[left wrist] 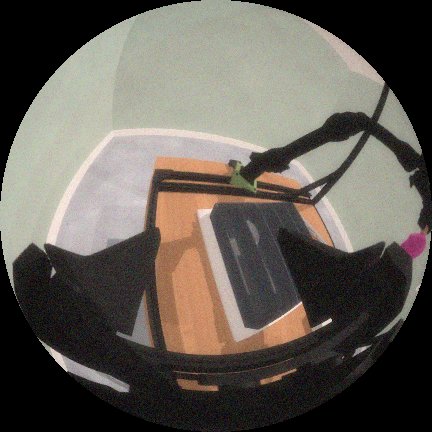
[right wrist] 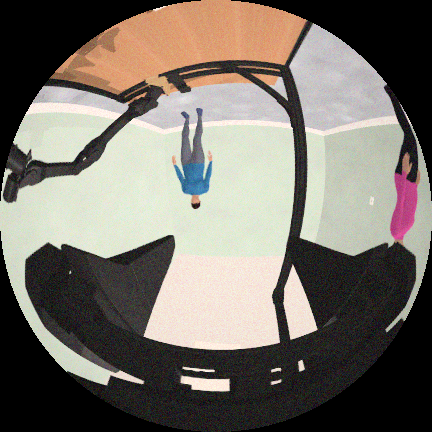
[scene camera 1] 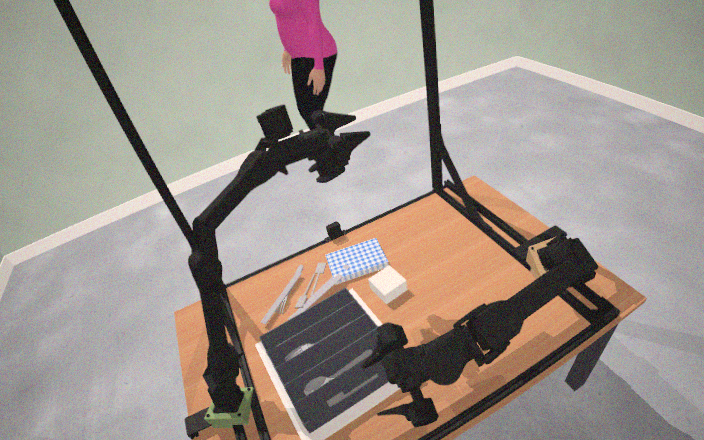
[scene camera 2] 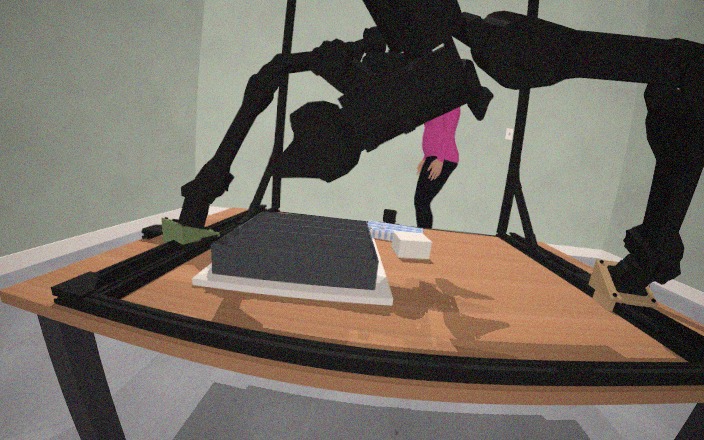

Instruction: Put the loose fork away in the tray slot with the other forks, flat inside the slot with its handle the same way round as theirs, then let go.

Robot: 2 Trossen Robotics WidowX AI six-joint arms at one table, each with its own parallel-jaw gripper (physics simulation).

Labels:
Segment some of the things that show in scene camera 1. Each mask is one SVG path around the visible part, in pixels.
My left gripper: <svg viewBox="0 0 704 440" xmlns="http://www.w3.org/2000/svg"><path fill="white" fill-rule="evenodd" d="M377 327L379 334L376 337L377 346L361 368L370 367L381 361L388 382L390 384L397 384L398 388L401 388L402 393L410 392L413 401L409 404L402 404L377 413L377 416L403 415L407 421L411 421L414 427L428 425L437 421L439 415L432 398L424 398L420 389L422 383L430 380L424 370L424 359L432 349L432 341L415 347L404 348L403 346L407 345L408 339L403 327L389 322Z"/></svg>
My right gripper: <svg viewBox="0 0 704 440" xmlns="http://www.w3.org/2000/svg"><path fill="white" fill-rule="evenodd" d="M355 115L326 111L322 113L321 110L314 111L311 114L314 129L304 132L302 129L296 135L304 159L308 158L309 161L315 160L319 166L317 172L321 177L332 175L333 169L336 166L343 167L349 165L348 161L352 151L370 137L369 131L340 133L340 136L332 136L336 129L355 121Z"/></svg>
A white block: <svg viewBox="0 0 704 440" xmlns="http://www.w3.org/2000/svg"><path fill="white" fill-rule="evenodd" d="M390 265L368 279L370 289L385 304L388 304L407 291L406 279Z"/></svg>

